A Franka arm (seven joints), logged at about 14 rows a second.
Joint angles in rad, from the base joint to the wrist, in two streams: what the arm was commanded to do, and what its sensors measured. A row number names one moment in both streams.
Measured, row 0:
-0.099, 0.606, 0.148, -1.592, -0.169, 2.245, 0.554
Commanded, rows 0 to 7:
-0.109, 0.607, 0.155, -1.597, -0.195, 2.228, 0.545
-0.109, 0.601, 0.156, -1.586, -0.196, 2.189, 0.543
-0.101, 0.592, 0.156, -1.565, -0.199, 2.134, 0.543
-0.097, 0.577, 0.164, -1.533, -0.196, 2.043, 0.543
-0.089, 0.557, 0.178, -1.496, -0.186, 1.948, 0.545
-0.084, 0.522, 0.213, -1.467, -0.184, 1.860, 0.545
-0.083, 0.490, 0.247, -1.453, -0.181, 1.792, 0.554
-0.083, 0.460, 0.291, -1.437, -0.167, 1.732, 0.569
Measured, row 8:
-0.085, 0.528, 0.228, -1.454, -0.171, 1.835, 0.554
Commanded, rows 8 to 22:
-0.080, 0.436, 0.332, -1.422, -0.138, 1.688, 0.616
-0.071, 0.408, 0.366, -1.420, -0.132, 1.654, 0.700
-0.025, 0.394, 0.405, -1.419, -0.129, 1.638, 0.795
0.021, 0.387, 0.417, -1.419, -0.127, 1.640, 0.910
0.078, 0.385, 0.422, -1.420, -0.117, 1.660, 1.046
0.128, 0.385, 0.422, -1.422, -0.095, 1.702, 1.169
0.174, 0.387, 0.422, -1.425, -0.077, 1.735, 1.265
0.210, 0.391, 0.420, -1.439, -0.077, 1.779, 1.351
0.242, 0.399, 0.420, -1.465, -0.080, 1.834, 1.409
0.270, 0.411, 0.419, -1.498, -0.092, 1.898, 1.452
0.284, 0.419, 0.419, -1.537, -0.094, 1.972, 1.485
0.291, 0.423, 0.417, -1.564, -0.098, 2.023, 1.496
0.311, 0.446, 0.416, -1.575, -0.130, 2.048, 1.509
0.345, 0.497, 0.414, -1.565, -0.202, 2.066, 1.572
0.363, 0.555, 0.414, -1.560, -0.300, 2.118, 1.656
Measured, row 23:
0.326, 0.474, 0.419, -1.563, -0.180, 2.045, 1.541
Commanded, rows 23 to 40:
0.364, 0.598, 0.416, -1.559, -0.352, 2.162, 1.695
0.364, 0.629, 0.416, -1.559, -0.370, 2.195, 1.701
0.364, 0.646, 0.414, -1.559, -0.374, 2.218, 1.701
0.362, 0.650, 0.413, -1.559, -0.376, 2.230, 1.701
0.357, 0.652, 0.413, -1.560, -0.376, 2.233, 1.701
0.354, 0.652, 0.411, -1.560, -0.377, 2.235, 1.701
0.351, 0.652, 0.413, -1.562, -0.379, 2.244, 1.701
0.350, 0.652, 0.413, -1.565, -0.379, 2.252, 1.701
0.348, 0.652, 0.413, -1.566, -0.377, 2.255, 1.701
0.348, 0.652, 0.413, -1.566, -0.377, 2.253, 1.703
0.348, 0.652, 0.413, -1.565, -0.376, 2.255, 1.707
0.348, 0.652, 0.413, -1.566, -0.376, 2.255, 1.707
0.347, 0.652, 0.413, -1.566, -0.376, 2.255, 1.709
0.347, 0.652, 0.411, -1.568, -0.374, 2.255, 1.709
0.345, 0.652, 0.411, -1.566, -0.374, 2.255, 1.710
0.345, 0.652, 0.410, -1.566, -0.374, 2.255, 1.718
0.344, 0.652, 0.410, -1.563, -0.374, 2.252, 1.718
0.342, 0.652, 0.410, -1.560, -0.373, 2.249, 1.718
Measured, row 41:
0.355, 0.653, 0.404, -1.559, -0.354, 2.238, 1.689
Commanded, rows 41 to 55:
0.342, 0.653, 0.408, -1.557, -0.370, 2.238, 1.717
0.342, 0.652, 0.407, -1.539, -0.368, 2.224, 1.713
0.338, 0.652, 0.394, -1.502, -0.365, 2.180, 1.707
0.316, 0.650, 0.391, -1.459, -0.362, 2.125, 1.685
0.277, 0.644, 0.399, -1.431, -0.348, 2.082, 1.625
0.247, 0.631, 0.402, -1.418, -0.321, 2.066, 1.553
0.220, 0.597, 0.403, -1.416, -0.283, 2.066, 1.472
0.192, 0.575, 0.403, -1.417, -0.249, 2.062, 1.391
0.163, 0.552, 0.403, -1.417, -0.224, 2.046, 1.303
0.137, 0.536, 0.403, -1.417, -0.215, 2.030, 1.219
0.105, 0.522, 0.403, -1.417, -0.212, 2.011, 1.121
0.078, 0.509, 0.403, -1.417, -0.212, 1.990, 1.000
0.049, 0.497, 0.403, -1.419, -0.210, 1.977, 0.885
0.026, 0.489, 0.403, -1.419, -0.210, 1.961, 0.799
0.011, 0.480, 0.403, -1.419, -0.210, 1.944, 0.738
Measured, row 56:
0.048, 0.503, 0.389, -1.403, -0.225, 1.968, 0.864
